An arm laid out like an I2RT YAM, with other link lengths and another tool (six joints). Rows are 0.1 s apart.
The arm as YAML. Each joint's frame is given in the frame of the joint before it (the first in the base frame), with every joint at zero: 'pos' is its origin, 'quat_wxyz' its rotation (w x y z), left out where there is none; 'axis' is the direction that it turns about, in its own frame. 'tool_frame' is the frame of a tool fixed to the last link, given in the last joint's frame.
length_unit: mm
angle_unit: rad
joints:
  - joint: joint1
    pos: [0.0, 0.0, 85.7]
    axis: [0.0, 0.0, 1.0]
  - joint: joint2
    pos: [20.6, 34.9, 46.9]
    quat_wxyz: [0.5, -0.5, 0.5, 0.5]
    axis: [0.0, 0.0, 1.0]
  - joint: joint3
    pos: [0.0, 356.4, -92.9]
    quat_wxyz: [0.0, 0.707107, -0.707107, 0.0]
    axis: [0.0, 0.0, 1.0]
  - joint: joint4
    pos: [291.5, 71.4, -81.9]
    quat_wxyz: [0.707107, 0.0, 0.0, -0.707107]
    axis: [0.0, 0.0, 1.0]
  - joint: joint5
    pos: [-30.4, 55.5, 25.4]
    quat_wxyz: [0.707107, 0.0, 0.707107, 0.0]
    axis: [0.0, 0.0, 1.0]
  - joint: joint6
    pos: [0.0, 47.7, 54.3]
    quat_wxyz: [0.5, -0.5, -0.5, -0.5]
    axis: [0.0, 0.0, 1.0]
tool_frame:
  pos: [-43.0, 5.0, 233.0]
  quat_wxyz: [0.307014, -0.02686, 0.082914, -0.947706]
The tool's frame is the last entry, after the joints.
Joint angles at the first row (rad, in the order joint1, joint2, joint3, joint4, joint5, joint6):
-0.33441, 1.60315, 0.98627, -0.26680, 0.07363, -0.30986
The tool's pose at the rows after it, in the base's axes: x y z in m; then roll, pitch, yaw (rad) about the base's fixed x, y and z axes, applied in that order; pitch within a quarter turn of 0, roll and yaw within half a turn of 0:
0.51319 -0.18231 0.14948 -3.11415 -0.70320 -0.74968
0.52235 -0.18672 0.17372 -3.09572 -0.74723 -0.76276
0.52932 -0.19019 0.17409 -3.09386 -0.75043 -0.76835
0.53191 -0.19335 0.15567 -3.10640 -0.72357 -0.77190
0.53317 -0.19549 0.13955 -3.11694 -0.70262 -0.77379
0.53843 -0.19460 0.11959 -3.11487 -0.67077 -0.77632
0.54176 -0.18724 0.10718 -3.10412 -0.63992 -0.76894
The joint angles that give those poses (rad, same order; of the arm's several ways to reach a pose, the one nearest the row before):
-0.33443, 1.58620, 1.01541, -0.27609, 0.07208, -0.31293
-0.33441, 1.57235, 1.04764, -0.27612, 0.07666, -0.31600
-0.33442, 1.59218, 1.06608, -0.27150, 0.07974, -0.31297
-0.33439, 1.63054, 1.06614, -0.26235, 0.08588, -0.30221
-0.33440, 1.66123, 1.06153, -0.25008, 0.09051, -0.29454
-0.33440, 1.70711, 1.06612, -0.23784, 0.07986, -0.28381
-0.33135, 1.73333, 1.07228, -0.24238, 0.05681, -0.27916

